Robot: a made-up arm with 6 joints.
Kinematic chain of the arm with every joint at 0, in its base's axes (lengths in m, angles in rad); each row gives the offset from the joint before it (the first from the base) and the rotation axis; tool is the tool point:
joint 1: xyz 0 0 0.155 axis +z
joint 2: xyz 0 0 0 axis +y
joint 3: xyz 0 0 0.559 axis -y
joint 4: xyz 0 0 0 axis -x
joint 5: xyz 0.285 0 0 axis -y
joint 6: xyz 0 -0.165 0 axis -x
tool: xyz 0 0 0
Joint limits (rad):
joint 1: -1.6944..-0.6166
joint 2: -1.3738..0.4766
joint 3: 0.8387..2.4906
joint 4: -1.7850..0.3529
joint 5: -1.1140..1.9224
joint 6: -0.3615..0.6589
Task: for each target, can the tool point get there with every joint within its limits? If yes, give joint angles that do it. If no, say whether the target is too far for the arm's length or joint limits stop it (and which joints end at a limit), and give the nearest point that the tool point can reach.
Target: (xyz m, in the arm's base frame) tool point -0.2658 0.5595 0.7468
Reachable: yes | joints -1.3950 -0.8577 1.4392 -0.1193 1.2052 0.1009
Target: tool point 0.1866 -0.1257 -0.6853
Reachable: no: joint limits stop it (at a limit: joint 1, joint 2, joint 3, joint 4) | nearest point -0.0644 0.7378 0.0331 | short by 1.151 m
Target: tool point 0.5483 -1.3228 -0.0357
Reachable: no: too far | nearest point 0.2226 -0.5371 0.5984 | short by 1.061 m
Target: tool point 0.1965 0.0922 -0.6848
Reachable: no: joint limits stop it (at a limit: joint 1, joint 2, joint 3, joint 4) | nearest point -0.0644 0.7378 0.0331 | short by 1.000 m
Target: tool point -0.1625 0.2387 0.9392
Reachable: yes | joints -0.9904 -0.6148 1.3779 -1.5406 1.1380 0.4713
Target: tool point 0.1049 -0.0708 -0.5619
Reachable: no: joint limits stop it (at a limit: joint 1, joint 2, joint 3, joint 4) | nearest point -0.0644 0.7378 0.0331 | short by 1.018 m
